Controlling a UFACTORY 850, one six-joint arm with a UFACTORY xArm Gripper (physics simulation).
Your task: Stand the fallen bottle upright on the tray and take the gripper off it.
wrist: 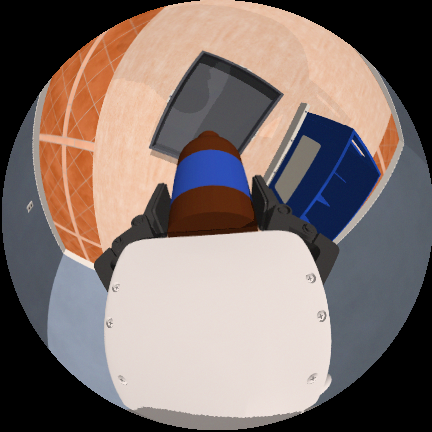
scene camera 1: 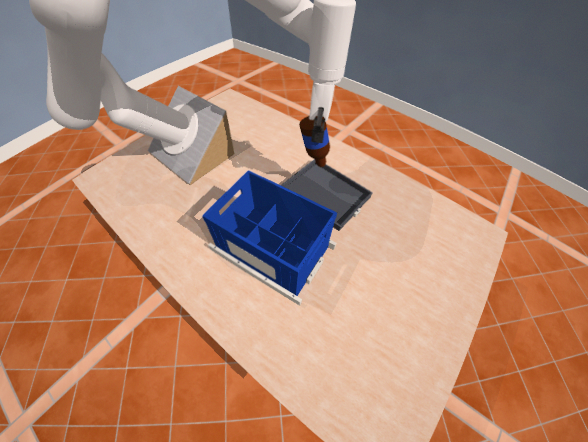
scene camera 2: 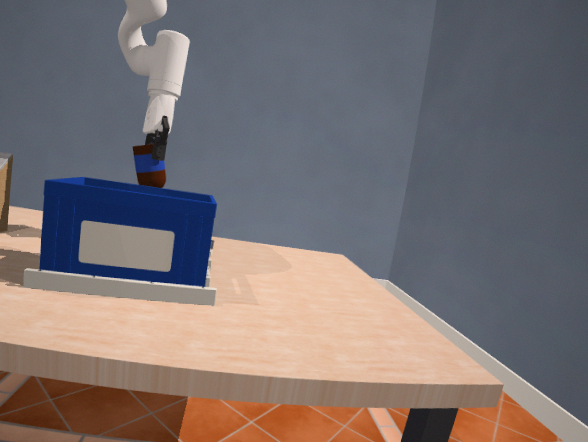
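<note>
The brown bottle (scene camera 1: pixel 317 151) (scene camera 2: pixel 151 179) (wrist: pixel 212 168) with a blue band is held upside down in the air, slightly tilted. Its flat base is up and its neck points down. My gripper (scene camera 1: pixel 317 133) (scene camera 2: pixel 158 149) (wrist: pixel 209 191) is shut on the bottle, with one finger on each side near the base end. The dark grey tray (scene camera 1: pixel 336 197) (wrist: pixel 220 102) lies flat on the table. In scene camera 1 the neck appears at the tray's back corner, higher than the tray. In scene camera 2 the crate hides the neck and tray.
A blue crate (scene camera 1: pixel 289 277) (scene camera 2: pixel 195 240) (wrist: pixel 330 150) with dividers stands beside the tray. Pale strips (scene camera 1: pixel 255 274) (scene camera 2: pixel 120 289) (wrist: pixel 285 150) lie along its sides. The arm's wedge-shaped base (scene camera 1: pixel 215 150) stands at the table's far left in scene camera 1.
</note>
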